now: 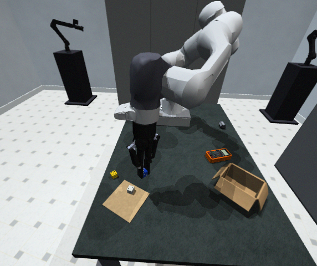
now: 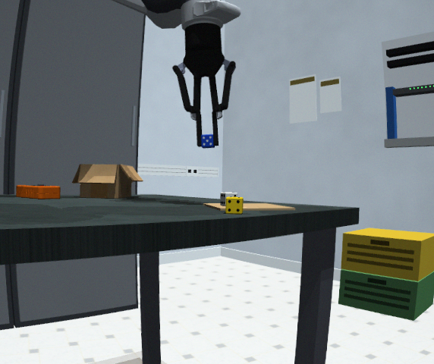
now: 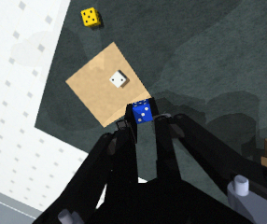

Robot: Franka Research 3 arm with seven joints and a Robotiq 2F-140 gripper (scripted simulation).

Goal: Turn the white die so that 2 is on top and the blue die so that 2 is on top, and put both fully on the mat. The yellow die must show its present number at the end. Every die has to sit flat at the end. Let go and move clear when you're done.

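Right now the white die is 1 cm ahead of my hand, 6 cm to the right of it and 14 cm below it. From my hand the other things lie so: tan mat (5 cm ahead, 7 cm to the right, 15 cm below); then blue die (2 cm below); then yellow die (6 cm behind, 16 cm to the right, 14 cm below).
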